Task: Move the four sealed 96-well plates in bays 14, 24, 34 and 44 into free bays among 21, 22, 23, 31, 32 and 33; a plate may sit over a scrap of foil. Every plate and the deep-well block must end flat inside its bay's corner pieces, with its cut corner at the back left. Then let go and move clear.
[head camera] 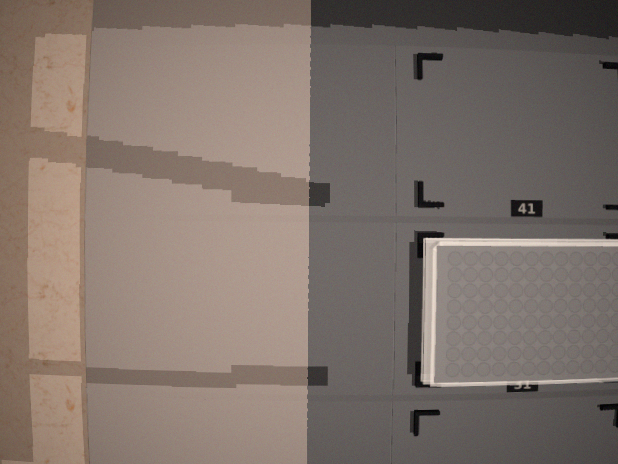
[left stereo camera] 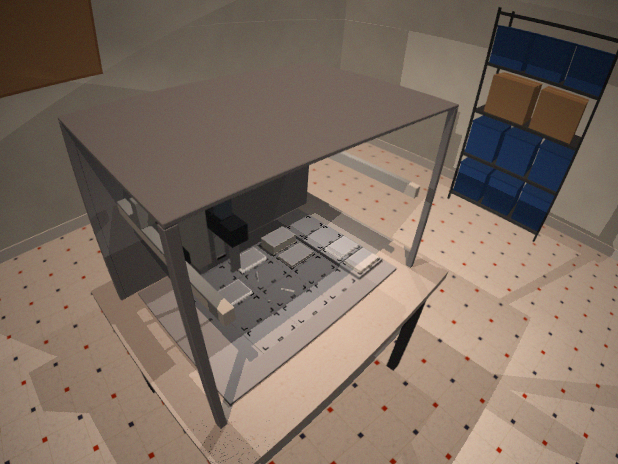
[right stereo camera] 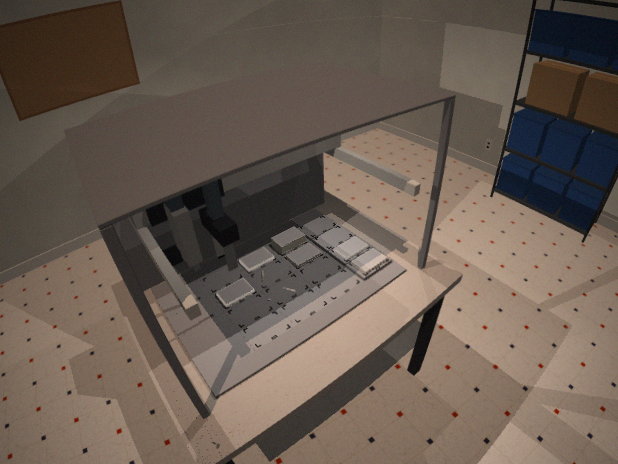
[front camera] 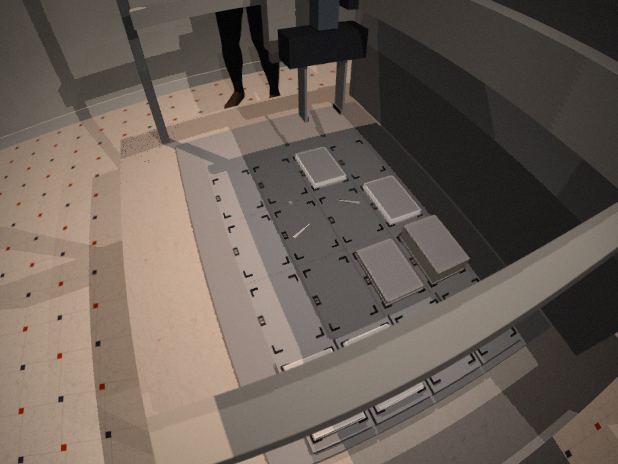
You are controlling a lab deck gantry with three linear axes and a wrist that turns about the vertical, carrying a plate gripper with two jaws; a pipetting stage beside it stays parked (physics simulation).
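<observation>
My gripper is open and empty, raised beyond the deck's left end. It is clear of the sealed plate, which lies flat in bay 31 with its cut corner at the back left. Another sealed plate is in bay 33. Sealed plates also sit in bay 14 and bay 24. Bays 34 and 44 hold no plate. The deep-well block stands in bay 43.
A plate is in bay 42. A pipette tip lies in bay 32, another tip in bay 22, and a small pale scrap near the border of bays 21 and 22. A grey beam crosses the front view.
</observation>
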